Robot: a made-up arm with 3 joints. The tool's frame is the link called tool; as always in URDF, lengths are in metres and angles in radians.
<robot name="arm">
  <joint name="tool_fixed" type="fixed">
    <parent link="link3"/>
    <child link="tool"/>
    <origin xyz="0.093 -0.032 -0.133" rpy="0 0 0"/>
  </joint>
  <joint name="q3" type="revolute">
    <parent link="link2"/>
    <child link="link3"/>
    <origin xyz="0.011 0.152 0.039" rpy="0 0 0"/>
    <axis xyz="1 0 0"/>
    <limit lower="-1.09" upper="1.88" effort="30" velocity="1.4"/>
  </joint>
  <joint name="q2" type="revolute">
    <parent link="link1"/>
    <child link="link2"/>
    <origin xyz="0.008 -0.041 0.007" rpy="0 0 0"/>
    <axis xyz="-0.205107 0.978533 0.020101"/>
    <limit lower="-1.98" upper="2.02" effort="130" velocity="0.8"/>
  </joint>
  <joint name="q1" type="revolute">
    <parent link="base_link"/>
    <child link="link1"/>
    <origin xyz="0.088 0.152 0.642" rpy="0 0 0"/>
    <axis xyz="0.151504 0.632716 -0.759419"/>
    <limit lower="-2.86" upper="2.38" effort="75" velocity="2.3"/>
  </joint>
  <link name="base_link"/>
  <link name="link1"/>
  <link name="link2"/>
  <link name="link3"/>
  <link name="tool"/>
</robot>
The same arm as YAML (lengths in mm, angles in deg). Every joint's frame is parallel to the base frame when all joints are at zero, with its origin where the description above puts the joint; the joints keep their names.
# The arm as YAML. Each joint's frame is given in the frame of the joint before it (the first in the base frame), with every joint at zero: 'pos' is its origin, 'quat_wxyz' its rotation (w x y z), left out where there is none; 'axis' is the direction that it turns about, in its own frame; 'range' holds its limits. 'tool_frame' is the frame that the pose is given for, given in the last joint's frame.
length_unit: mm
angle_unit: deg
joints:
  - joint: q1
    pos: [88.0, 152.0, 642.0]
    axis: [0.151504, 0.632716, -0.759419]
    range: [-163.87, 136.36]
  - joint: q2
    pos: [8.0, -41.0, 7.0]
    axis: [-0.205107, 0.978533, 0.020101]
    range: [-113.45, 115.74]
  - joint: q3
    pos: [11.0, 152.0, 39.0]
    axis: "+x"
    range: [-62.45, 107.72]
tool_frame:
  pos: [93.0, -32.0, -133.0]

